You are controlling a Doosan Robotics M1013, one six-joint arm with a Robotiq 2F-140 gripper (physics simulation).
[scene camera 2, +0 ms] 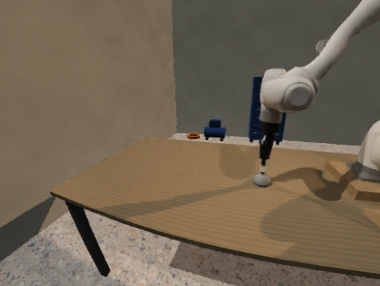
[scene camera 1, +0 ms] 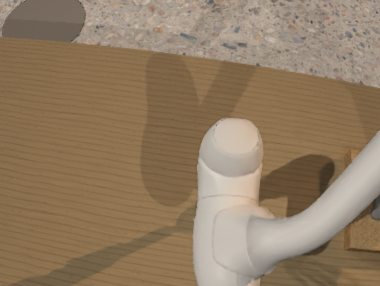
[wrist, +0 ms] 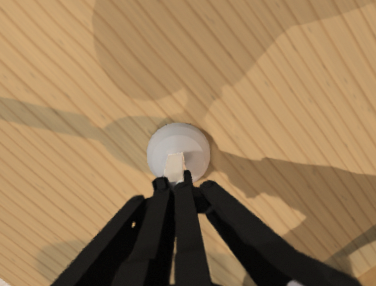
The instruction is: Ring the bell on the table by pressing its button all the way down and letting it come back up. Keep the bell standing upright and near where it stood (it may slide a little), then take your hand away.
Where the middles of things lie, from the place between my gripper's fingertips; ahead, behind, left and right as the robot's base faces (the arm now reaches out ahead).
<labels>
Right now the dome bell (wrist: 173, 138) is 3 cm below my hand.
</labels>
